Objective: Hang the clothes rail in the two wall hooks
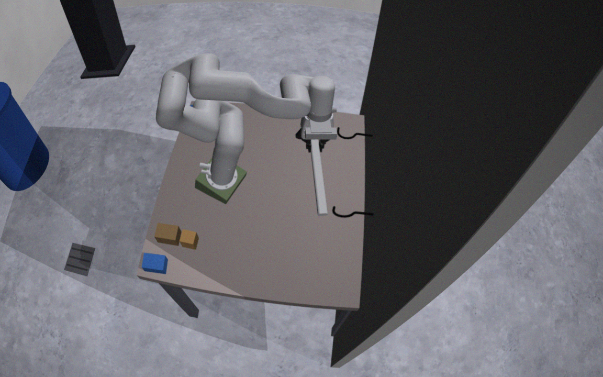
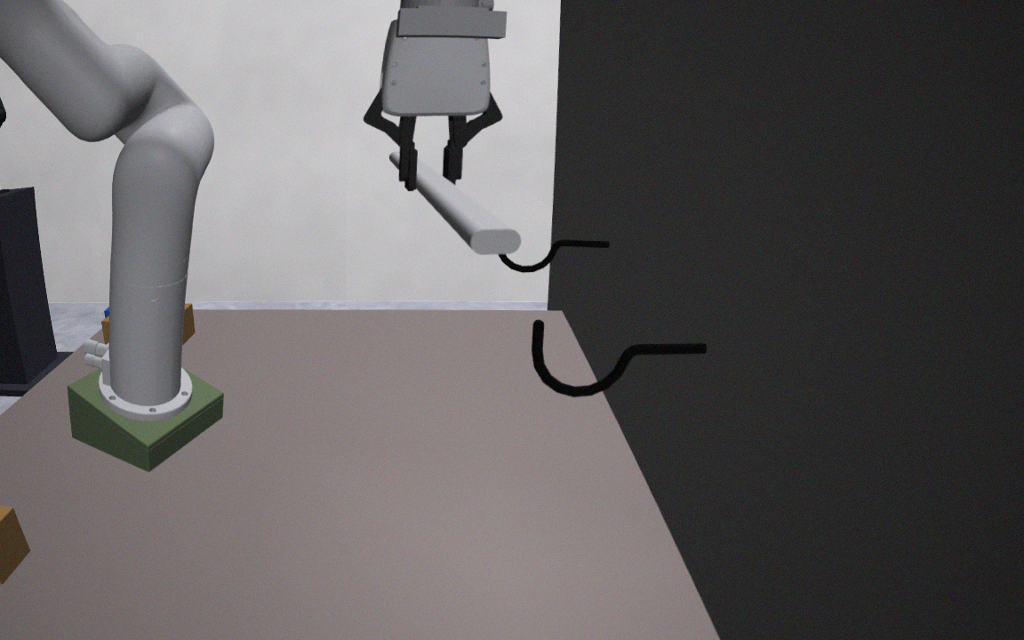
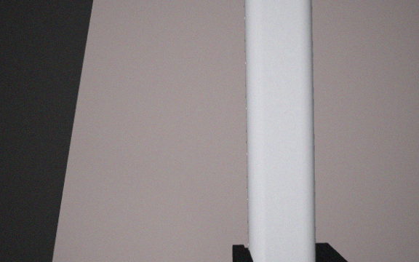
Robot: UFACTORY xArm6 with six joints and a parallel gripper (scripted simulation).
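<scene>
Now: the clothes rail 10 mm below my hand. From my hand the other things lie so: dark wall panel: 240 mm ahead, 10 mm to the right, 130 mm above.
</scene>
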